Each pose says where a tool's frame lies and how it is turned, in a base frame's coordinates. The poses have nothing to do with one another.
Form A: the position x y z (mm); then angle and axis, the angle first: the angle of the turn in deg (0 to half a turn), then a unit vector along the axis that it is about.
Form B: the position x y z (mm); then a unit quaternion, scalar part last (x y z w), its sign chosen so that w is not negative. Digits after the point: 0 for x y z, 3 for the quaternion.
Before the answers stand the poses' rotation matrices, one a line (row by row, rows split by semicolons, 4 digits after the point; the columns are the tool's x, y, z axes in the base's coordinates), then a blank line. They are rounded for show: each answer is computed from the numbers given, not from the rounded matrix.
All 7 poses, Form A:
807, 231, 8, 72.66, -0.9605, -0.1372, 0.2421
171, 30, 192, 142.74, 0.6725, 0.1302, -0.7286
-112, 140, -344, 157.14, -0.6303, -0.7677, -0.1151
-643, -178, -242, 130.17, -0.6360, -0.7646, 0.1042
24, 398, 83, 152.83, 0.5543, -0.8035, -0.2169
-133, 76, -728, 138.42, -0.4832, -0.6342, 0.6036
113, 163, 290, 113.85, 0.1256, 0.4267, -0.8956
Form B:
0.9456 -0.1386 -0.2942; 0.3236 0.3113 0.8935; -0.0323 -0.9402 0.3392
0.0163 0.5983 -0.8011; -0.2839 -0.7655 -0.5775; -0.9587 0.2368 0.1574
-0.1580 0.9746 -0.1588; 0.8851 0.2111 0.4147; 0.4377 -0.0751 -0.8960
0.0204 0.7204 -0.6933; 0.8796 0.3167 0.3549; 0.4752 -0.6171 -0.6272
-0.3090 -0.7426 -0.5941; -0.9407 0.3304 0.0762; 0.1397 0.5825 -0.8007
-0.3399 0.1351 -0.9307; 0.9362 -0.0450 -0.3485; -0.0889 -0.9898 -0.1112
-0.3822 0.8944 0.2323; -0.7439 -0.1486 -0.6516; -0.5483 -0.4218 0.7221

807, 231, 8, -0.569, -0.081, 0.143, 0.806
171, 30, 192, 0.637, 0.123, -0.690, 0.319
-112, 140, -344, -0.618, -0.753, -0.113, 0.198
-643, -178, -242, -0.577, -0.693, 0.095, 0.421
24, 398, 83, 0.539, -0.781, -0.211, 0.235
-133, 76, -728, -0.452, -0.593, 0.564, 0.355
113, 163, 290, 0.105, 0.358, -0.750, 0.546

